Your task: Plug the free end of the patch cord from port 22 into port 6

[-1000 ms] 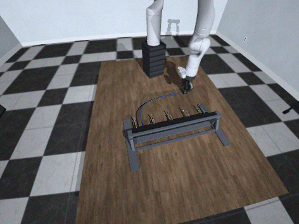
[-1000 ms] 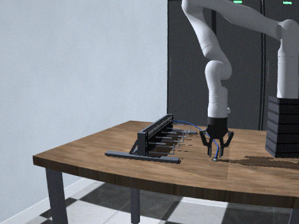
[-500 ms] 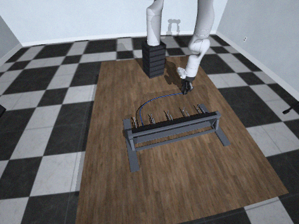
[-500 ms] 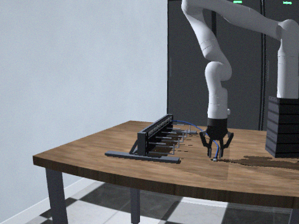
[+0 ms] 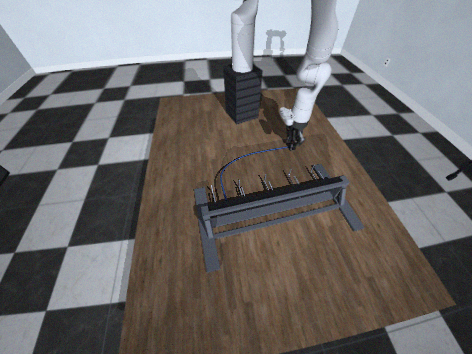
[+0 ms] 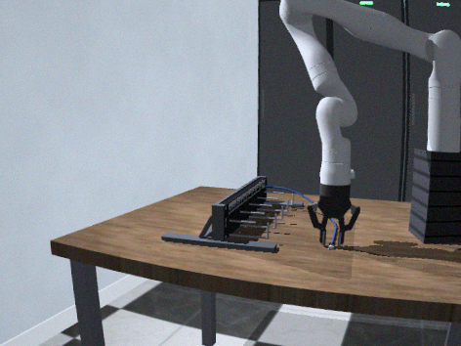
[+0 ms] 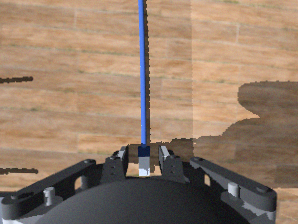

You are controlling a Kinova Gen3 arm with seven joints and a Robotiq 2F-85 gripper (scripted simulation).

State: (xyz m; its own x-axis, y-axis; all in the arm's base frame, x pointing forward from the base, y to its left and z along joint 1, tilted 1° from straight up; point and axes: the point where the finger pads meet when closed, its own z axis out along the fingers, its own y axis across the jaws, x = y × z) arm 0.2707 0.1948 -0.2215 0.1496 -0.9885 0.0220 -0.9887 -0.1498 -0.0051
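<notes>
Now: hand 10 mm to the right of the plug and 20 mm above it.
</notes>
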